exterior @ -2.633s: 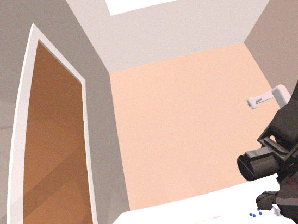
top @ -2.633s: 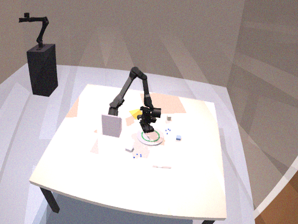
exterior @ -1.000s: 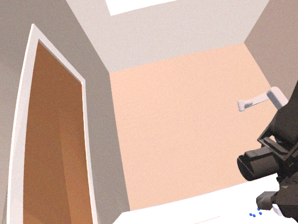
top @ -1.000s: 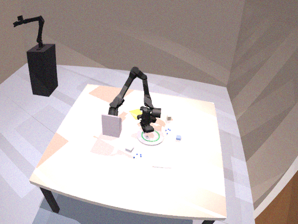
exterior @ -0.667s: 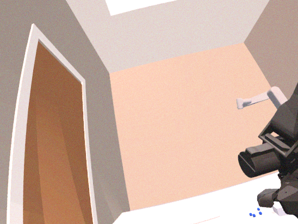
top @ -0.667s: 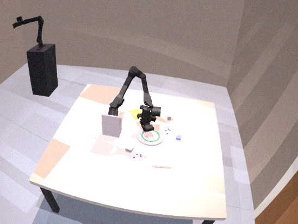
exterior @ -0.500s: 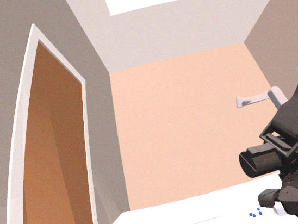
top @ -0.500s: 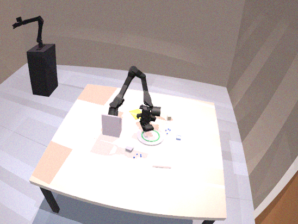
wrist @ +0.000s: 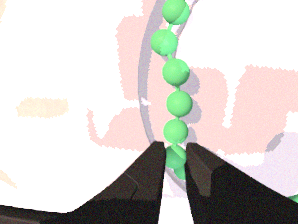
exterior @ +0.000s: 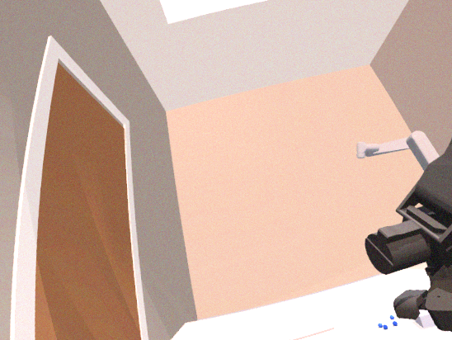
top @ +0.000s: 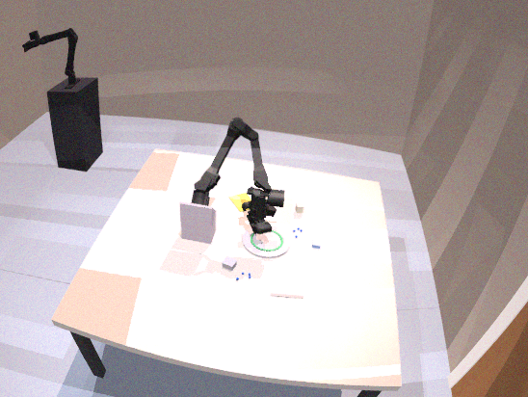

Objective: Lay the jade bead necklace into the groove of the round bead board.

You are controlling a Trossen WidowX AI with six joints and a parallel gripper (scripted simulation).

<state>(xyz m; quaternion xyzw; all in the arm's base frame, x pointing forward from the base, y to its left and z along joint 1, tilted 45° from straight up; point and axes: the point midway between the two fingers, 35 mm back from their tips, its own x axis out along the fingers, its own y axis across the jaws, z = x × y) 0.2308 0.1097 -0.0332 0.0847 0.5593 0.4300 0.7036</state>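
Right now the round white bead board is 50 mm ahead of my gripper tip, 30 mm to the right of it and 10 mm below it. From my gripper tip the other things lie so: yellow sheet: 90 mm behind, 220 mm to the left, 10 mm below; then blue block: 270 mm ahead, 10 mm to the right, 10 mm below; then cream block: 180 mm ahead, 210 mm to the left.
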